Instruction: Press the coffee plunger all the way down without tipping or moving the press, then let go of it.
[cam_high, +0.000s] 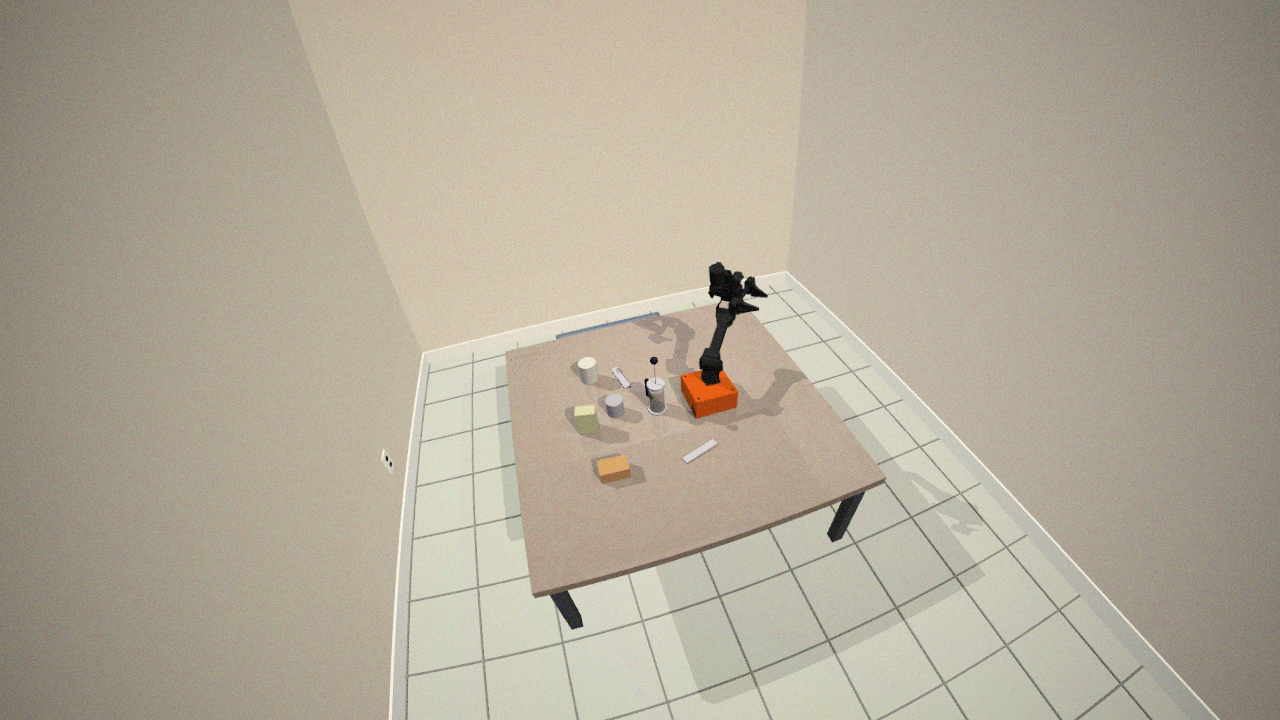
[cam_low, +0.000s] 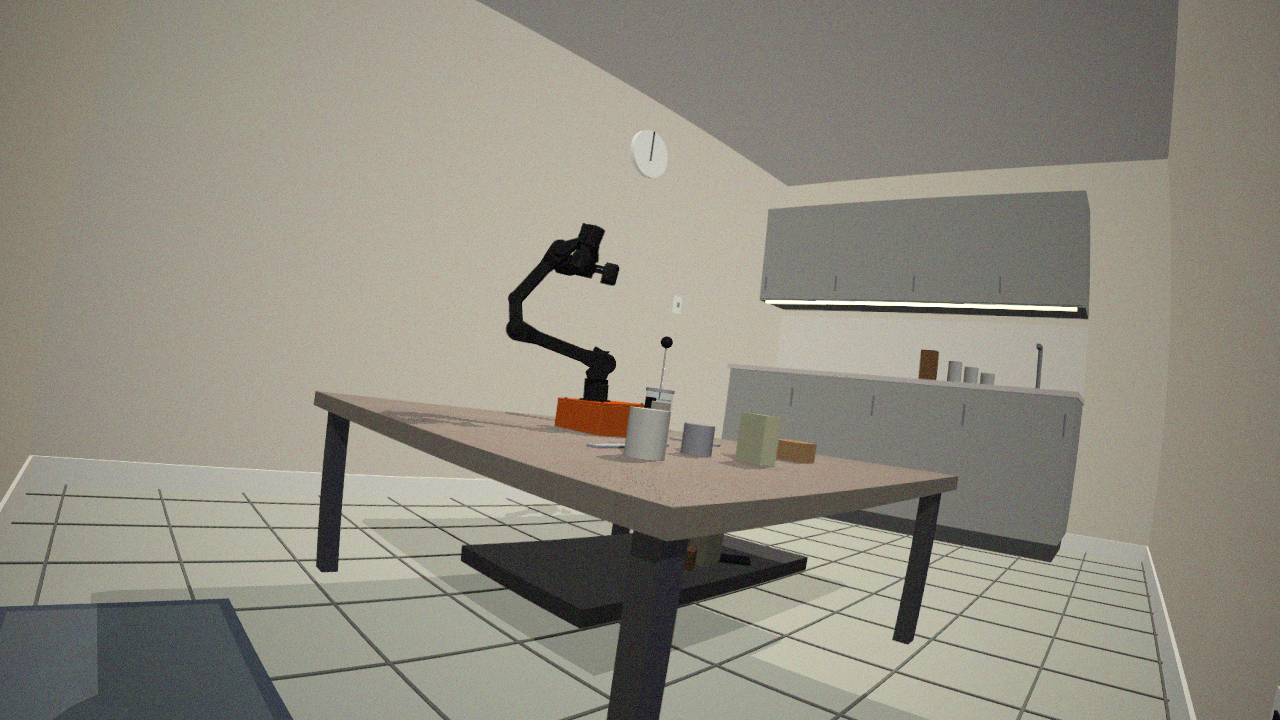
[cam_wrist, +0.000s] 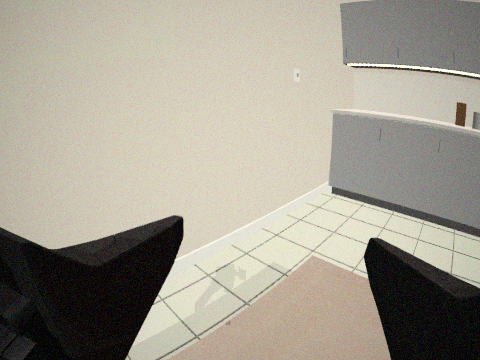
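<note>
My gripper tip is 41 cm short of the coffee press, 9 cm to the left of it and 34 cm above it. From my gripper tip the other things lie so: orange block 66 cm ahead, 18 cm to the left, 44 cm below; then white cylinder 64 cm ahead, 37 cm to the right, 42 cm below; then low grey cylinder 58 cm ahead, 12 cm to the right, 43 cm below.
</note>
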